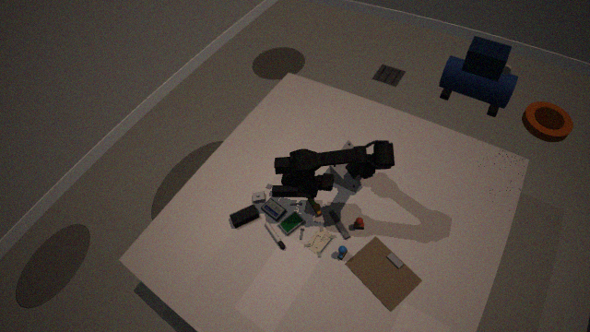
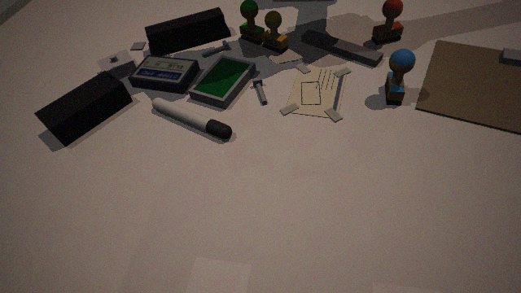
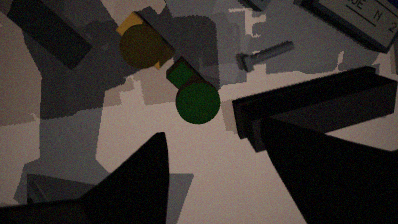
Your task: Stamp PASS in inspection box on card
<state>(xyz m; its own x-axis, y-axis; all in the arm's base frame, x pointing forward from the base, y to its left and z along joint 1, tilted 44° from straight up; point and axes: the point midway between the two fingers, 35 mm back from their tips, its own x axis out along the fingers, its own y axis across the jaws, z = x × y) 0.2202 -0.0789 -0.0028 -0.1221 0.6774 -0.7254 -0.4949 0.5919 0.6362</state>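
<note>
My gripper tip is now 80 mm above the green-topped stamp. From my gripper tip the other things lie so: green ink pad 120 mm ahead, 90 mm below; then grey bar 150 mm to the left, 90 mm below, 10 mm ahead; then yellow stamp 80 mm below, 50 mm to the left, 20 mm ahead.
</note>
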